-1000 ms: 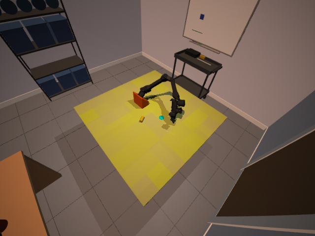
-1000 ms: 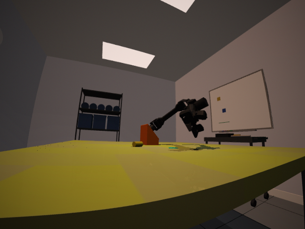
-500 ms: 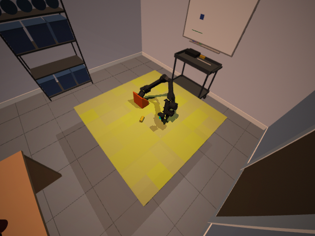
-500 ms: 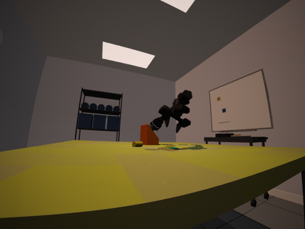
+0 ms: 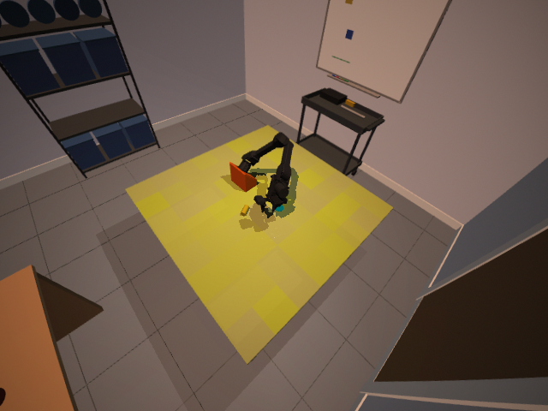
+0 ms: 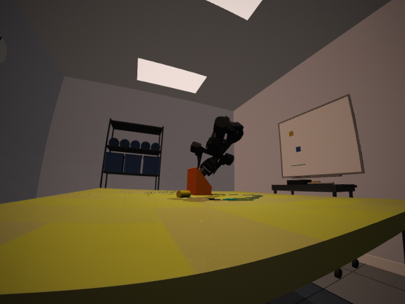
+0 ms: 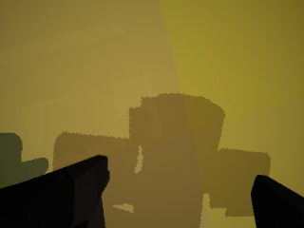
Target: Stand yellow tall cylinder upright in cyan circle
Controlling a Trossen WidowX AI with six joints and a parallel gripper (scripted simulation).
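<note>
Right now the yellow tall cylinder is 16 cm behind my gripper tip, 10 cm below it and 4 cm to the right of it. The rest, counted from my gripper tip: cyan circle: 15 cm to the left, 12 cm below, 4 cm behind.
</note>
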